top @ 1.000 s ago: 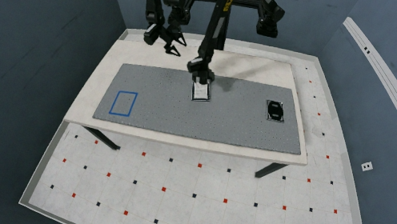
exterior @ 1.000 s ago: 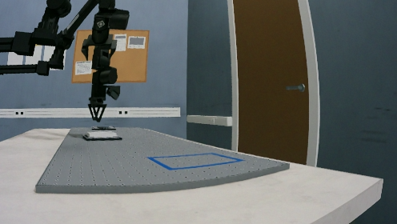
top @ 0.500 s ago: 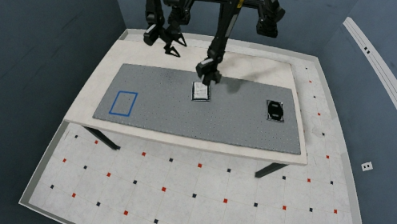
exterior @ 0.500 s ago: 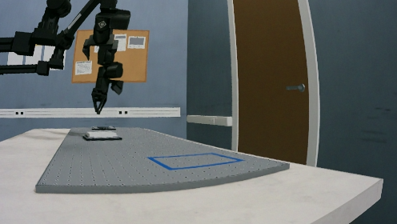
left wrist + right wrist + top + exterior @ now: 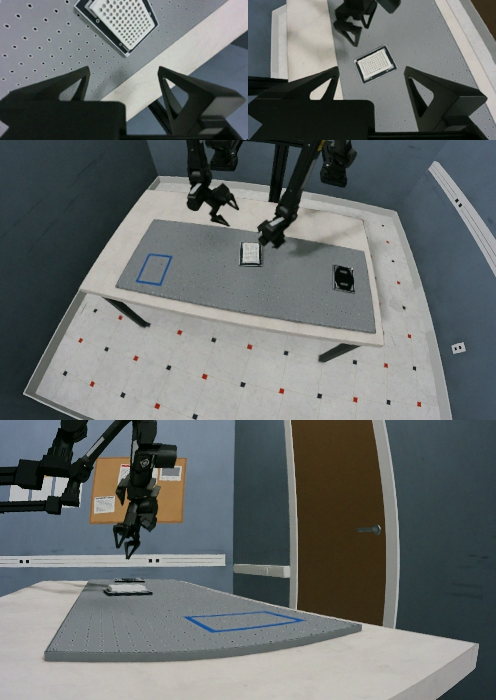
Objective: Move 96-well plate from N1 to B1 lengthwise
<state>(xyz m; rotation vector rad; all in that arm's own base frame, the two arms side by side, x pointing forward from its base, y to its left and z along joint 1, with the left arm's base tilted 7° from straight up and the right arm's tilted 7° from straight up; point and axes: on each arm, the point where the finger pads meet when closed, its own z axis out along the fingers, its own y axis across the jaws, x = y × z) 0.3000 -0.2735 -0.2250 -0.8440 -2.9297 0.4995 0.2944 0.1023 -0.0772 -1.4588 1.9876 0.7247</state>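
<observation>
My right gripper is now 26 cm above the white 96-well plate, 9 cm to the right of it and 2 cm past it. Also, from my right hand: black plate nest: 61 cm to the left, 28 cm below, 5 cm ahead.
</observation>
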